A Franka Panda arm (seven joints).
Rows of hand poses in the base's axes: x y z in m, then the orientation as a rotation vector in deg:
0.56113 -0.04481 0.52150 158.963 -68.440 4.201
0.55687 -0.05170 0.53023 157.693 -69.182 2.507
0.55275 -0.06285 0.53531 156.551 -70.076 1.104
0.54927 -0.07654 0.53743 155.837 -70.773 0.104
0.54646 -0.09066 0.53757 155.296 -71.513 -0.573
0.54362 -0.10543 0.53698 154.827 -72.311 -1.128
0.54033 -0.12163 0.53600 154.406 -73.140 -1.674
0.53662 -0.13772 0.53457 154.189 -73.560 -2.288
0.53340 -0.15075 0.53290 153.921 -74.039 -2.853
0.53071 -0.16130 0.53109 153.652 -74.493 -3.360
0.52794 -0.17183 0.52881 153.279 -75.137 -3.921
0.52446 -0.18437 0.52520 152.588 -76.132 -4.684
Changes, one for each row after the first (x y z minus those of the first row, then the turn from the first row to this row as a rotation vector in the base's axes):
-0.00426 -0.00689 0.00873 -0.390 1.323 -0.873
-0.00838 -0.01804 0.01381 -0.665 2.394 -1.794
-0.01186 -0.03173 0.01593 -0.741 3.109 -2.461
-0.01467 -0.04585 0.01607 -0.733 3.558 -3.091
-0.01751 -0.06062 0.01548 -0.669 3.893 -3.730
-0.02080 -0.07682 0.01450 -0.549 4.197 -4.373
-0.02451 -0.09291 0.01307 -0.396 4.557 -4.713
-0.02773 -0.10594 0.01140 -0.273 4.891 -5.102
-0.03042 -0.11649 0.00959 -0.174 5.194 -5.474
-0.03319 -0.12702 0.00731 -0.066 5.523 -5.993
-0.03667 -0.13956 0.00370 -0.014 6.006 -6.827

